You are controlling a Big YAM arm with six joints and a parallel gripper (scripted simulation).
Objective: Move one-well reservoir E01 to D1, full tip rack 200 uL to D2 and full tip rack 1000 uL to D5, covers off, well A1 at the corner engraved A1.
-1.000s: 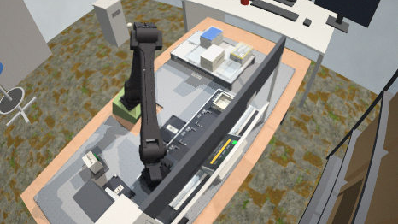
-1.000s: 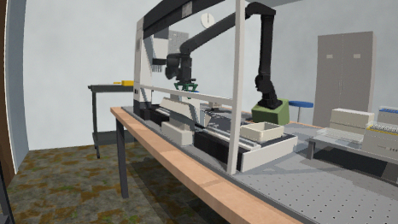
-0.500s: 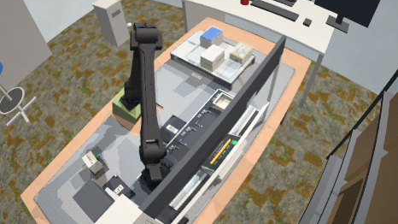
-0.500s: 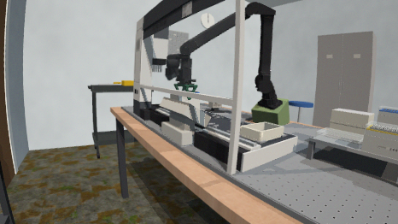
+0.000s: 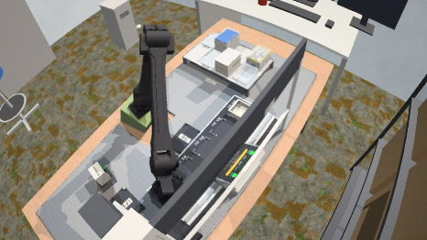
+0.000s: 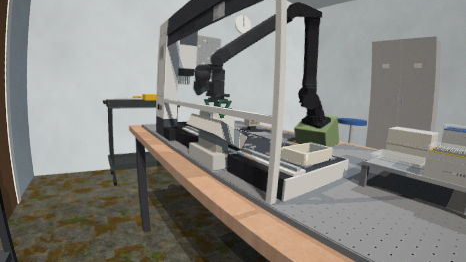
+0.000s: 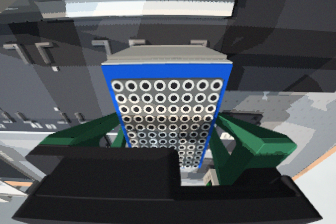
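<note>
Right now my hand is 1 cm to the left of the blue tip rack and 1 cm past it. Round my hand: regrip nest RG: 23 cm to the left, 19 cm behind, 11 cm below; then dark pad labelled LP1: 19 cm to the right, 13 cm behind, 11 cm below; then white label: 23 cm to the left, 19 cm behind, 11 cm below.
</note>
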